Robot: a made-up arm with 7 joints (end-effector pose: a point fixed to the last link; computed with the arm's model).
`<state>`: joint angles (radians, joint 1 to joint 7).
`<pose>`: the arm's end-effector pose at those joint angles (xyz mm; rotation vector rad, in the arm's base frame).
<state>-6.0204 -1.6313 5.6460 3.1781 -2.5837 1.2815 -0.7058</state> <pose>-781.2 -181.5 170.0 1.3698 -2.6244 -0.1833</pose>
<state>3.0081 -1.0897 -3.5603 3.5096 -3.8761 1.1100 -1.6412</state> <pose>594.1 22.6 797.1 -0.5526 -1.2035 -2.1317</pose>
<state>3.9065 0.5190 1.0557 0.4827 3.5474 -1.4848 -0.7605</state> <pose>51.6 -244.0 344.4 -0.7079 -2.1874 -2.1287</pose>
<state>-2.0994 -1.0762 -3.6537 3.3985 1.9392 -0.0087 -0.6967</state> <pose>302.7 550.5 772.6 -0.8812 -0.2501 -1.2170</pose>
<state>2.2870 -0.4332 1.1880 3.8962 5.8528 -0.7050 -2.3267</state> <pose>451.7 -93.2 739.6 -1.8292 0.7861 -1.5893</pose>
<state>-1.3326 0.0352 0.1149 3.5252 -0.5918 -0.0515 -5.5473</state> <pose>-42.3 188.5 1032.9 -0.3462 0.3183 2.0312</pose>
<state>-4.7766 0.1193 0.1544 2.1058 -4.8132 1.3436 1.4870</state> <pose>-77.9 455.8 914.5 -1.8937 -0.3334 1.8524</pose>
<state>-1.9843 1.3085 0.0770 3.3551 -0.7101 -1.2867 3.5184</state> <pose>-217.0 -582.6 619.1 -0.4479 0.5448 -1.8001</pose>
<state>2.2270 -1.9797 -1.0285 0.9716 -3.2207 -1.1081 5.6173</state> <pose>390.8 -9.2 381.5 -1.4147 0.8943 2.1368</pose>
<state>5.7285 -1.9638 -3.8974 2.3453 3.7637 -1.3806 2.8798</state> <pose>-339.1 397.8 -157.1 0.8690 2.1234 -0.0906</pose>
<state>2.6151 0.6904 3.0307 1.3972 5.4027 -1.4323 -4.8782</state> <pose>25.4 -6.8 901.1 -0.6301 -0.9334 -2.4582</pose>
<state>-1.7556 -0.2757 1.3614 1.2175 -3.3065 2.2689 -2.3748</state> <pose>445.3 -50.8 709.8 0.1334 -0.7548 -2.5476</pose>
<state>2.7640 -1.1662 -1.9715 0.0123 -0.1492 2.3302 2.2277</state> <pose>56.2 41.2 271.1 0.9777 0.5646 -0.4288</pose>
